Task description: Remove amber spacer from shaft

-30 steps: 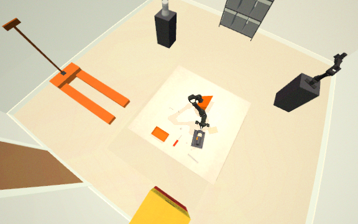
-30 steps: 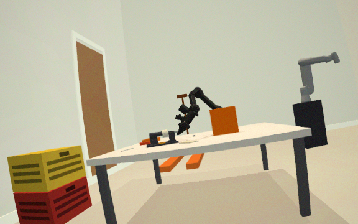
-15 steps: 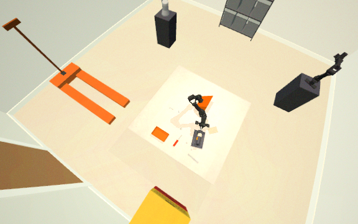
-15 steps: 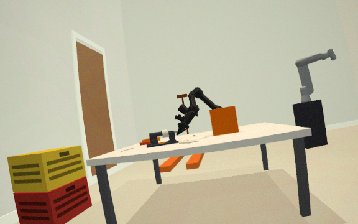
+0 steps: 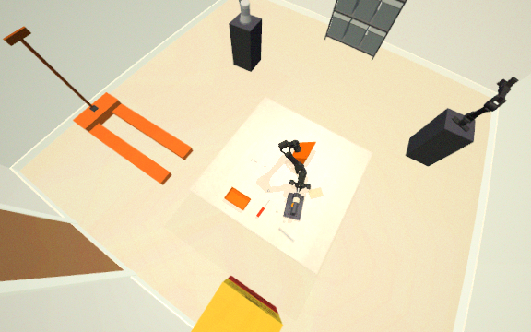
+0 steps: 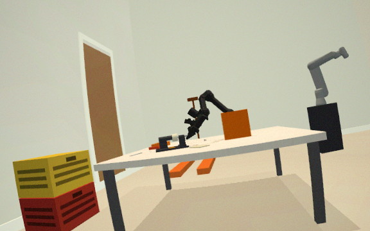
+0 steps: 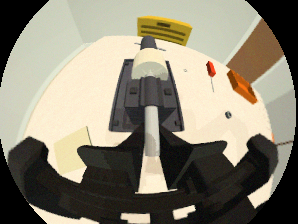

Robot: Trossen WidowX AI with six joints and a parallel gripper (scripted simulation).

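Right now the grey shaft is 5 cm ahead of my gripper tip, 3 cm above it and 1 cm to the left of it. From my gripper tip the other things lie so: beige card 15 cm to the left, 10 cm behind, 5 cm below; then white spacer 8 cm ahead, 2 cm to the left, 2 cm above; then dark shaft fixture 12 cm ahead, 3 cm to the left.
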